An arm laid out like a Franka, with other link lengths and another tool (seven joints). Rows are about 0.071 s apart.
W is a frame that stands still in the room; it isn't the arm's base.
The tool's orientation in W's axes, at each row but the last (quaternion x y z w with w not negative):
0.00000 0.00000 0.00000 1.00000
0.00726 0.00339 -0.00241 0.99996
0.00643 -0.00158 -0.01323 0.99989
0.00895 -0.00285 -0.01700 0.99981
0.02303 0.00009 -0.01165 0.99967
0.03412 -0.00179 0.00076 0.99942
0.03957 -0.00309 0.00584 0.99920
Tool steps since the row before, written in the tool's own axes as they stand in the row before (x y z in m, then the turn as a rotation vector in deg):
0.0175 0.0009 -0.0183 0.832 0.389 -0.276
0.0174 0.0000 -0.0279 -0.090 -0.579 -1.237
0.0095 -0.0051 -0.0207 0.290 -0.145 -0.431
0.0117 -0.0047 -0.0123 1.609 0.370 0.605
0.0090 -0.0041 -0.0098 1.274 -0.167 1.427
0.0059 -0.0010 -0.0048 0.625 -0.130 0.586
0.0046 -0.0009 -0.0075 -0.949 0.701 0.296
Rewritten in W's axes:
0.0175 0.0009 -0.0183 0.832 0.389 -0.276
0.0172 0.0003 -0.0280 -0.101 -0.561 -1.245
0.0094 -0.0051 -0.0207 0.287 -0.147 -0.432
0.0116 -0.0049 -0.0123 1.617 0.304 0.620
0.0089 -0.0039 -0.0100 1.269 -0.262 1.417
0.0059 -0.0007 -0.0048 0.623 -0.169 0.578
0.0047 -0.0003 -0.0075 -0.959 0.664 0.344

